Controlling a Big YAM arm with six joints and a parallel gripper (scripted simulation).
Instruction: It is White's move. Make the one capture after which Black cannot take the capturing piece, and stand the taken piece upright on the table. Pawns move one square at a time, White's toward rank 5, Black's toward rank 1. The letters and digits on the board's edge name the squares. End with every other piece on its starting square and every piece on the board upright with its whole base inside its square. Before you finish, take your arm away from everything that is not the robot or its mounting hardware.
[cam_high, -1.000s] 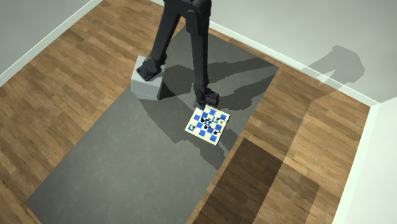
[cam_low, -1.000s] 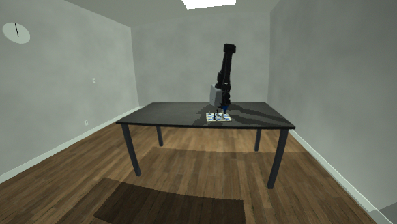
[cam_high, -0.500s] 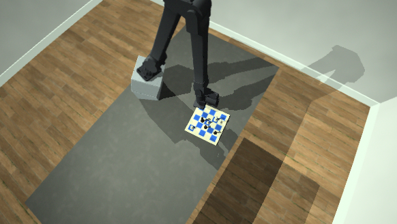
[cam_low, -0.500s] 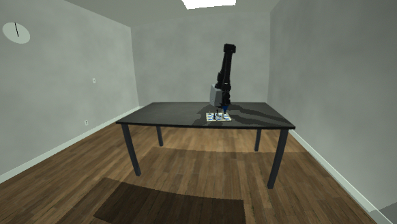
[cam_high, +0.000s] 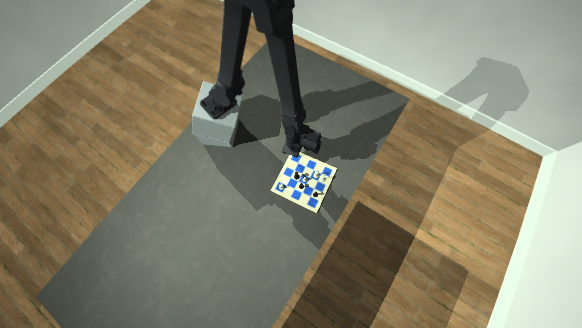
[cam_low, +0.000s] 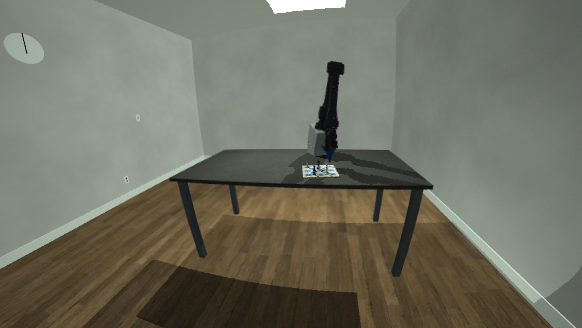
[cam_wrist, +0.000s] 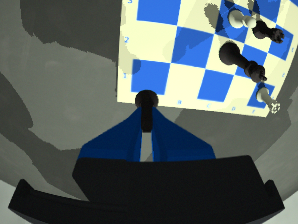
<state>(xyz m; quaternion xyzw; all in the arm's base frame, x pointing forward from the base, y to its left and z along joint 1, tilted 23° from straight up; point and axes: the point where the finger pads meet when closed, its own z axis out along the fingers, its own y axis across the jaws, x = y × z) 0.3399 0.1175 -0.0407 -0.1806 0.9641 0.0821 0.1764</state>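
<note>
Right now my hand is 140 mm to the left of the white piece, 60 mm short of it and 40 mm above it. From my hand the other things lie so: black piece 10 mm below; cream chessboard 110 mm ahead, 60 mm below, 50 mm to the right.
</note>
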